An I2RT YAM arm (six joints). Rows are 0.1 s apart.
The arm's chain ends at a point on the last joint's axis. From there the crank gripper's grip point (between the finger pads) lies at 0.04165 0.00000 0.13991 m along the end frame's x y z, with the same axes.
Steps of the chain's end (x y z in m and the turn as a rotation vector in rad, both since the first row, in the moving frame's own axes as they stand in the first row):
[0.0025, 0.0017, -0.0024, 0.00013, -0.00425, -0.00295]
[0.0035, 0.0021, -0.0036, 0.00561, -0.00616, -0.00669]
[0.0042, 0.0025, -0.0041, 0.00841, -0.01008, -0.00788]
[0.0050, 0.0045, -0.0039, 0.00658, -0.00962, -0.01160]
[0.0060, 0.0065, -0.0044, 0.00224, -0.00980, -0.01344]
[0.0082, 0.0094, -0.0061, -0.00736, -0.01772, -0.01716]
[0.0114, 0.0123, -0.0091, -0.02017, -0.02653, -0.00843]
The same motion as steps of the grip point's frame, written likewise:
[0.0019, 0.0016, -0.0022, 0.00013, -0.00425, -0.00295]
[0.0026, 0.0010, -0.0033, 0.00561, -0.00616, -0.00669]
[0.0028, 0.0010, -0.0037, 0.00841, -0.01008, -0.00788]
[0.0036, 0.0031, -0.0035, 0.00658, -0.00962, -0.01160]
[0.0046, 0.0056, -0.0040, 0.00224, -0.00980, -0.01344]
[0.0057, 0.0097, -0.0054, -0.00736, -0.01772, -0.01716]
[0.0077, 0.0148, -0.0081, -0.02017, -0.02653, -0.00843]

